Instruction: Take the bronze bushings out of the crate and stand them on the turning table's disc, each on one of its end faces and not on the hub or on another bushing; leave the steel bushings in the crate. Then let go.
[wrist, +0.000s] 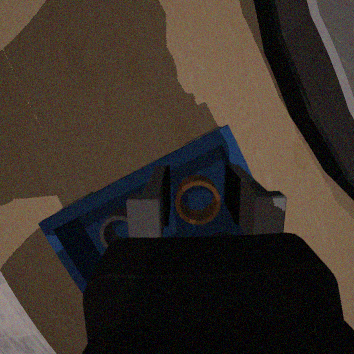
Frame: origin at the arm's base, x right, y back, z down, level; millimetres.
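Where they show: gripper, fingertip midpoint: (197, 183).
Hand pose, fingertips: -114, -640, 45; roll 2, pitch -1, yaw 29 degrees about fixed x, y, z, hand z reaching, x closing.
Things, the pixels of their centre, and the offset from my fingertips, as dx, dy, dz. "pt": a spot on its surface instead. Level surfaces: height alone.
- blue crate, body centre: (188, 276) -45, +71, +45
- bronze bushing, body centre: (197, 198) -9, +20, +52
- grey steel bushing, body centre: (123, 229) -72, +14, +52
- large dark round body, surface spot: (300, 65) pt +96, -30, +21
- tan table top, its level: dz +70
The blue crate (125, 187) lies tilted across the middle of the wrist view. A bronze bushing (197, 220) stands on end in its right part, its round opening facing the camera. My gripper (197, 183) is open, with one finger on each side of the bronze bushing and a narrow gap at both sides. A grey steel bushing (103, 228) is in the crate's left part, partly hidden by the left finger and the gripper body. The near part of the crate is hidden by the black gripper body.
The edge of a large dark round body (300, 65), which looks like the turning table, curves through the upper right, with a grey surface inside it. The crate's walls rise close around the fingers. A pale grey surface (20, 320) shows at the lower left. Broad shadows lie on the tan table top (225, 65).
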